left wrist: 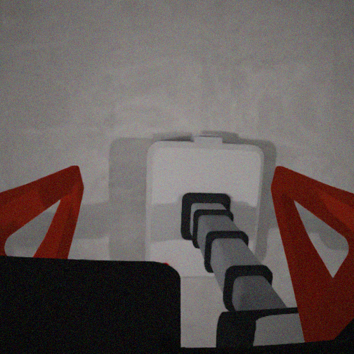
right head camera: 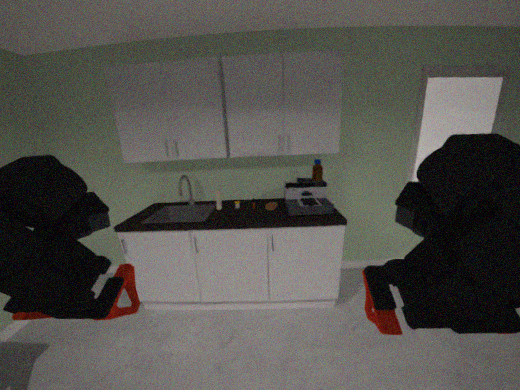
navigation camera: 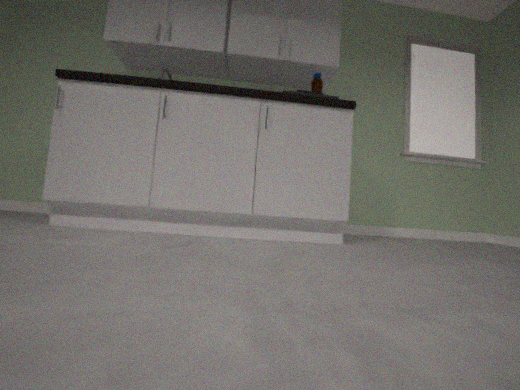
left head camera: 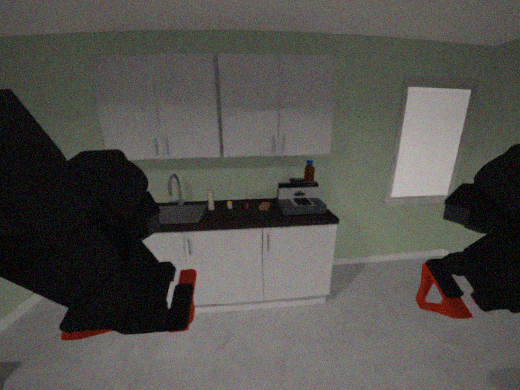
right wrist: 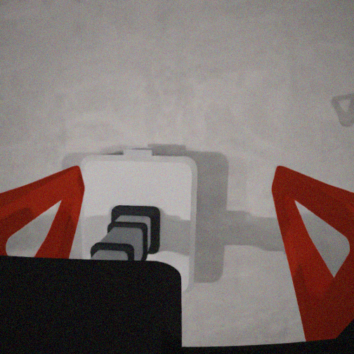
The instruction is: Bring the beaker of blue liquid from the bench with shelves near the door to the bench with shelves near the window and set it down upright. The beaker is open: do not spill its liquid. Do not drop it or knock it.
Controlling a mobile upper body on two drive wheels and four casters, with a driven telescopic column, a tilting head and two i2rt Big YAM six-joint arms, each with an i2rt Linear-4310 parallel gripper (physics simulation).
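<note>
The beaker of blue liquid and the two benches with shelves do not show in these views. My left gripper [left head camera: 134, 320] [right head camera: 80, 306] [left wrist: 177, 176] is open and empty, its red fingers wide apart above the floor. My right gripper [right head camera: 445, 320] [right wrist: 177, 176] is open and empty too, also held above the floor; part of it is cut off at the right edge of the left head camera view. A bright window [left head camera: 431, 142] [right head camera: 459, 115] [navigation camera: 442, 102] is in the green wall, right of a kitchen counter.
The white kitchen counter [left head camera: 227, 265] [right head camera: 232, 265] [navigation camera: 205, 155] stands ahead, with a sink [left head camera: 181, 213] [right head camera: 180, 213] and small items on top. A brown bottle [left head camera: 309, 172] [right head camera: 317, 171] [navigation camera: 317, 84] stands on a grey appliance [left head camera: 302, 206] [right head camera: 310, 206]. Wall cabinets [left head camera: 275, 105] [right head camera: 282, 105] hang above.
</note>
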